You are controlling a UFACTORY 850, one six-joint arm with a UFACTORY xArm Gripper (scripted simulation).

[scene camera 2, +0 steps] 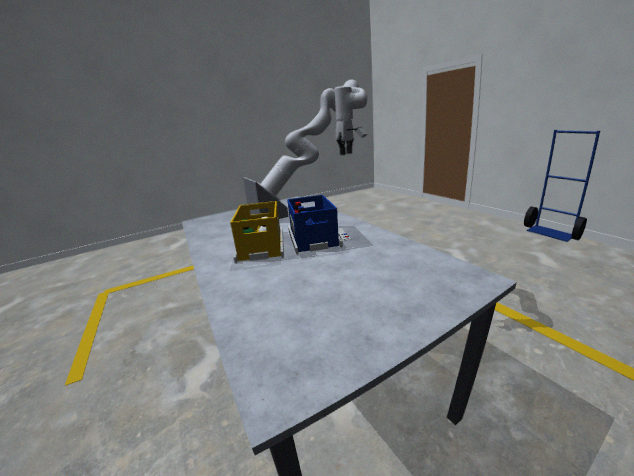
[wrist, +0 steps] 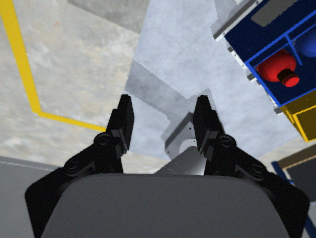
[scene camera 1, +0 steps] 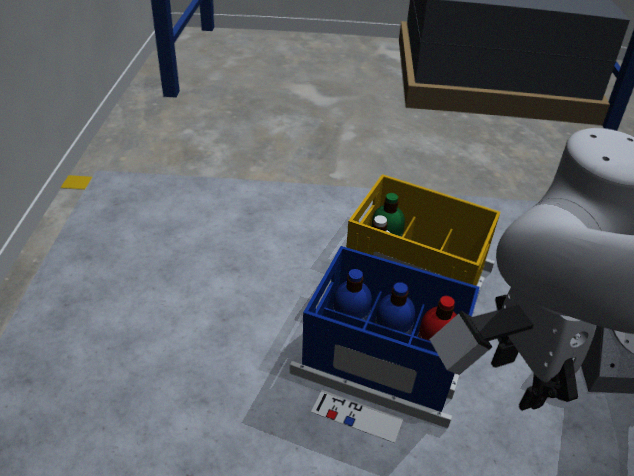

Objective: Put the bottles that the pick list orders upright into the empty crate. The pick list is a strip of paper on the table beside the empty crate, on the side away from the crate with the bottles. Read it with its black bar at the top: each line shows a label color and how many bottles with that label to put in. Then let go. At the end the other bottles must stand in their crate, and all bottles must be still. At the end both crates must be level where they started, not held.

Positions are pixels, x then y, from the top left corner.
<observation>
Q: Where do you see a pick list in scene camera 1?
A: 386, 426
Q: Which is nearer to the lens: the green bottle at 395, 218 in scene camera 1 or the blue crate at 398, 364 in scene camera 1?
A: The blue crate.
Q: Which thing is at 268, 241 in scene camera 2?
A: A yellow crate.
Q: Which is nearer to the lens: the blue bottle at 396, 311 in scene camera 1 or the yellow crate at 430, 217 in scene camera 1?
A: The blue bottle.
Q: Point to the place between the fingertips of my gripper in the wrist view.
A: At 163, 106
</observation>
